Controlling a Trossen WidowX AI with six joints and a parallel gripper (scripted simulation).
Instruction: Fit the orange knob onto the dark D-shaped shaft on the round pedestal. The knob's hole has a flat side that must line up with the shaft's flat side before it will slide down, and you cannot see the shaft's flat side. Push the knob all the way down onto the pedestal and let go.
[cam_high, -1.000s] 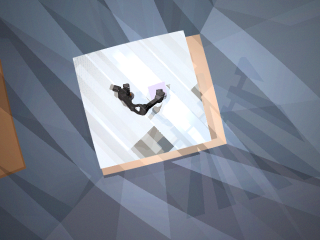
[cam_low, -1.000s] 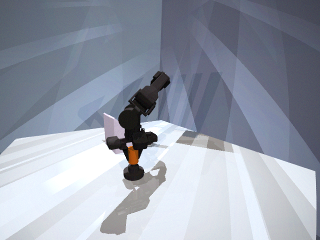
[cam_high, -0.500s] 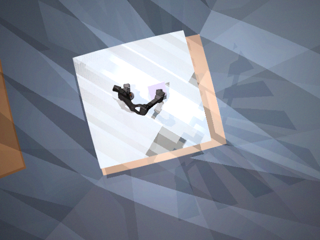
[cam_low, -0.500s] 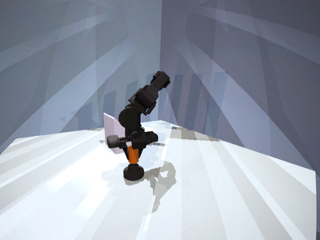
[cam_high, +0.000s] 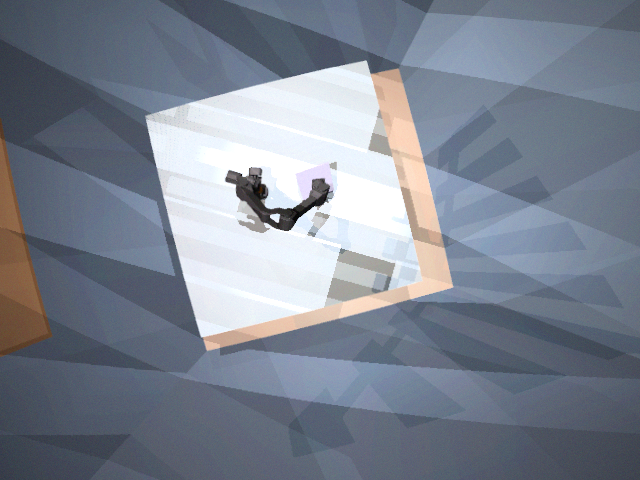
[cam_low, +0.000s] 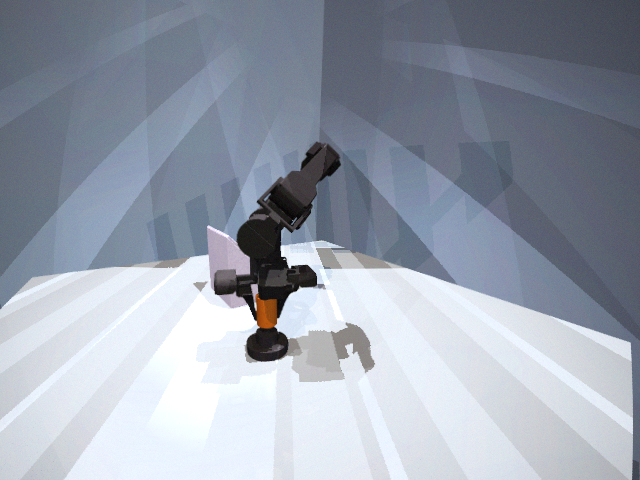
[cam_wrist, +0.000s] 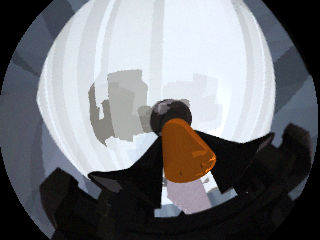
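My gripper tip is now 20 mm below the orange knob. Round my gripper tip: dark round pedestal (40 mm below).
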